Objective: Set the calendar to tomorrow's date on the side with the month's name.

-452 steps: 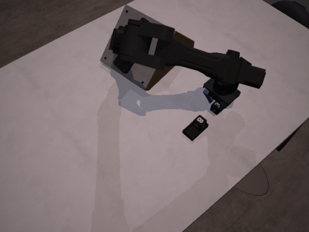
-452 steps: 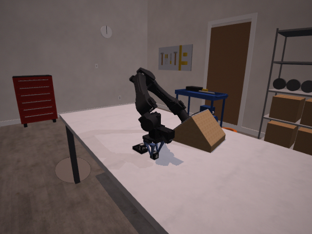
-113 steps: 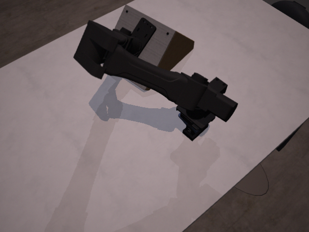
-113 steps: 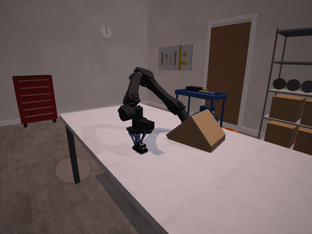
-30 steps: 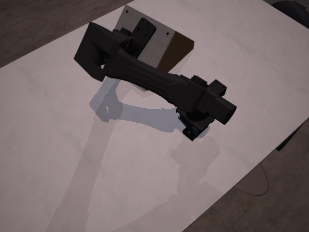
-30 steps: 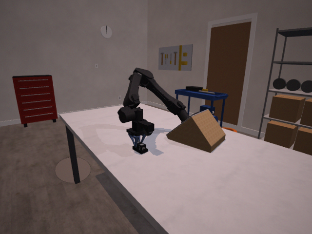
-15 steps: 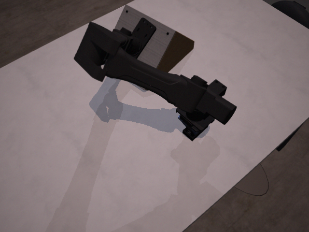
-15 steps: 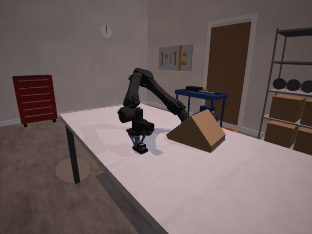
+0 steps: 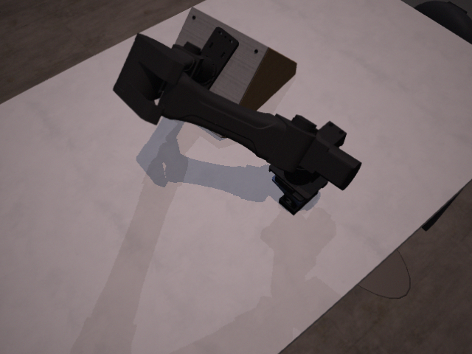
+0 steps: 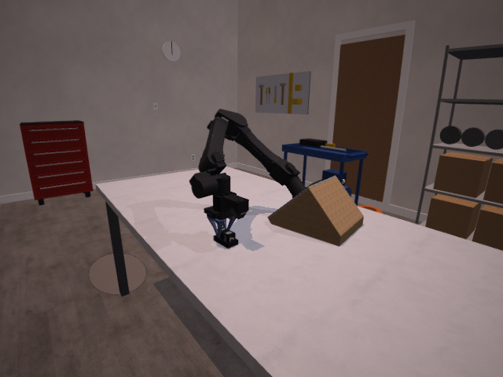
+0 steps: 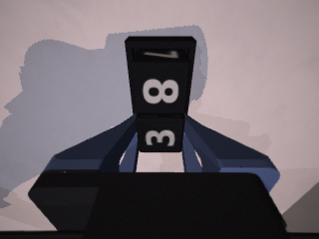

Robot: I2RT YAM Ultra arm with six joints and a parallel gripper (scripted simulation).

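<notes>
Now: hand right at the black cube. The rest, counted from my hand: black tray 20 mm to the left, 20 mm below.
</notes>
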